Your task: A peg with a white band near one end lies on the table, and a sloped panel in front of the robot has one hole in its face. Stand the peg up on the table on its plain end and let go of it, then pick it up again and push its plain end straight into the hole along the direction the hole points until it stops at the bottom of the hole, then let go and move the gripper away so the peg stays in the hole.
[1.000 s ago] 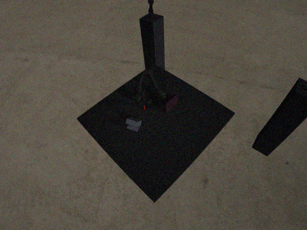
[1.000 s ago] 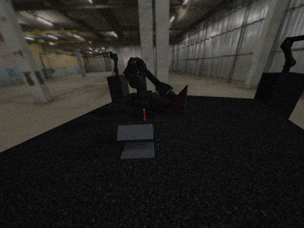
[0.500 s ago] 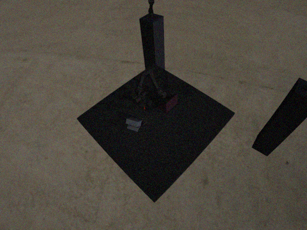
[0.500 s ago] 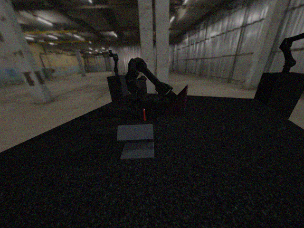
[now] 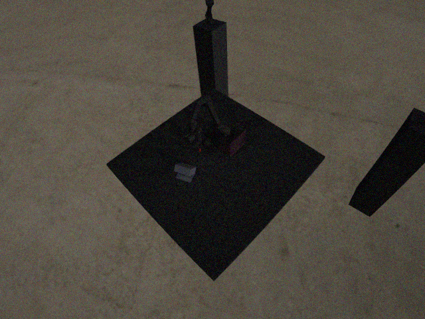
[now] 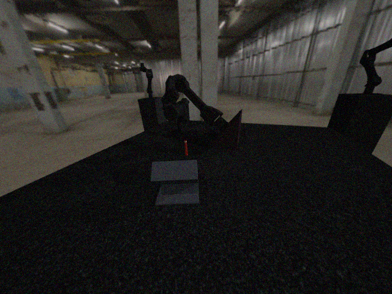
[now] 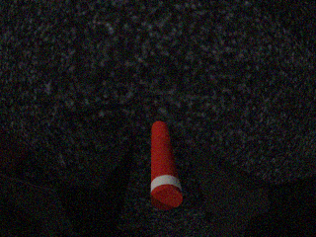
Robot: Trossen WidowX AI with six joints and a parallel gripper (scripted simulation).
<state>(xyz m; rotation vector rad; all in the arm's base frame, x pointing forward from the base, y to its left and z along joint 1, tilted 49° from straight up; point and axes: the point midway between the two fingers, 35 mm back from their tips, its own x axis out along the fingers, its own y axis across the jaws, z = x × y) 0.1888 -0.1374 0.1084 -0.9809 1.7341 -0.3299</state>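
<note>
My gripper tip is 230 mm short of the sloped panel, 50 mm to the right of it and 20 mm below it. From my gripper tip the other things lie so: red peg 20 mm above; then grey base 250 mm ahead, 60 mm to the left, 40 mm below.
</note>
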